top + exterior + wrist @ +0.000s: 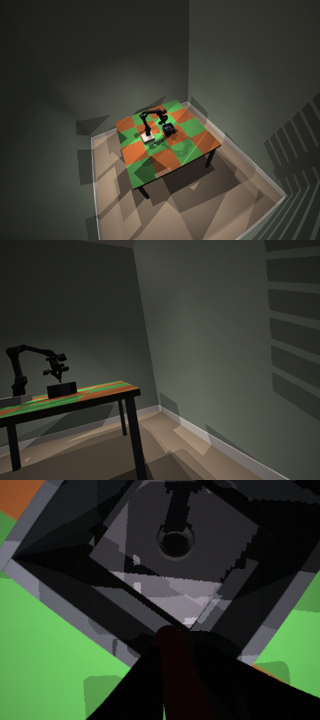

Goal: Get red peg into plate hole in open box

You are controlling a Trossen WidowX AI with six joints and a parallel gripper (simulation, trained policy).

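My gripper tip is 10 mm past the red peg, 10 mm to the right of it and 10 mm below it. From my gripper tip the other things lie so: plate with hole (30 mm ahead, 50 mm to the right, 90 mm below); then dark box (30 mm ahead, 50 mm to the right, 110 mm below).
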